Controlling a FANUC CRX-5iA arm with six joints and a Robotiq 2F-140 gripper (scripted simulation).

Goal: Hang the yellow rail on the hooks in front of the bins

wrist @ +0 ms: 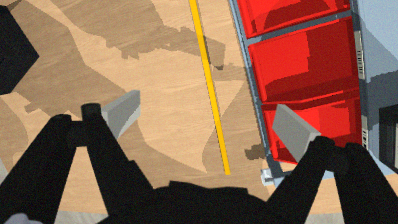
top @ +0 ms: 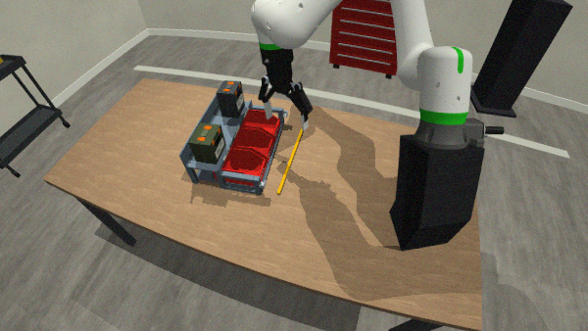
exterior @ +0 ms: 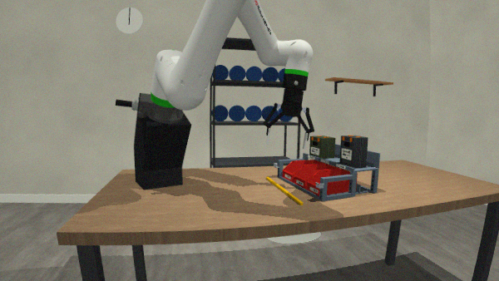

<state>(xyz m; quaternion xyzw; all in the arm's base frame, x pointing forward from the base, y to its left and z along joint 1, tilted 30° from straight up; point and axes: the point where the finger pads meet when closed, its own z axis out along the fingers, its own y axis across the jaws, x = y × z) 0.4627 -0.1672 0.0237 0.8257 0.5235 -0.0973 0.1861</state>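
My hand is 2 cm past the yellow rail, 1 cm to the left of it and 18 cm above it.
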